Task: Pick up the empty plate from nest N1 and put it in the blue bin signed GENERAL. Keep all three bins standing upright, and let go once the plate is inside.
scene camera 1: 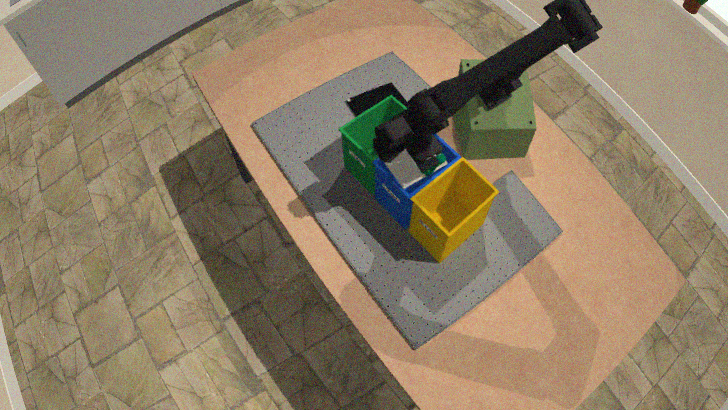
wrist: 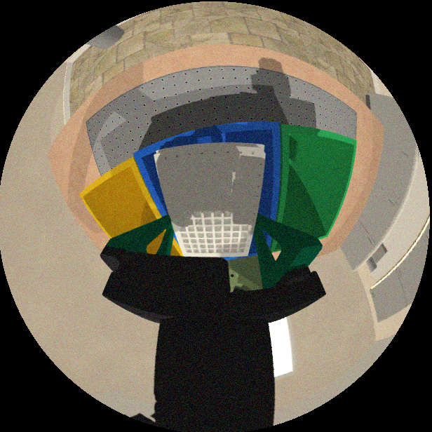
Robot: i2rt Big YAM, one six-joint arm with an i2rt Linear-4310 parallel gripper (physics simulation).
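Places are measured from the arm's base along level axes (x back, y left, z down), in centimetres.
Where they show: gripper, fingertip midpoint: (scene camera 1: pixel 418 161).
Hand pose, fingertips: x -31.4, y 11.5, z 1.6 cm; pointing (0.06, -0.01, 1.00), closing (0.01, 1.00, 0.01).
Each offset is from my fingertips to the top centre of the thing. Level surfaces: height alone.
The blue bin {dx +0.3, dy -0.8, dz +0.5 cm} (scene camera 1: pixel 396 207) (wrist: pixel 272 175) stands upright between the green bin {dx -2.2, dy -13.8, dz +0.5 cm} (scene camera 1: pixel 370 128) (wrist: pixel 320 180) and the yellow bin {dx +3.3, dy +12.0, dz +0.5 cm} (scene camera 1: pixel 466 229) (wrist: pixel 120 200), both also upright. The signs are too small to read. My gripper (scene camera 1: pixel 426 158) (wrist: pixel 213 217) is shut on the plate, with one green finger at each side. The plate {dx -0.9, dy +0.1, dz -1.6 cm} (scene camera 1: pixel 403 169) (wrist: pixel 210 182), grey with a white grid near the fingers, is over the mouth of the blue bin, within its rim in the wrist view. How deep its far edge reaches is unclear. Nest N1 cannot be made out.
The bins stand on a grey perforated board {dz +18.5 cm} (scene camera 1: pixel 305 114) (wrist: pixel 220 75) on an orange-brown table {dz +19.8 cm} (scene camera 1: pixel 601 203). A green box (scene camera 1: pixel 501 143) stands behind the bins, under the arm. A black flat item {dx +7.8, dy -33.2, dz +17.0 cm} (scene camera 1: pixel 371 99) lies beside the green bin.
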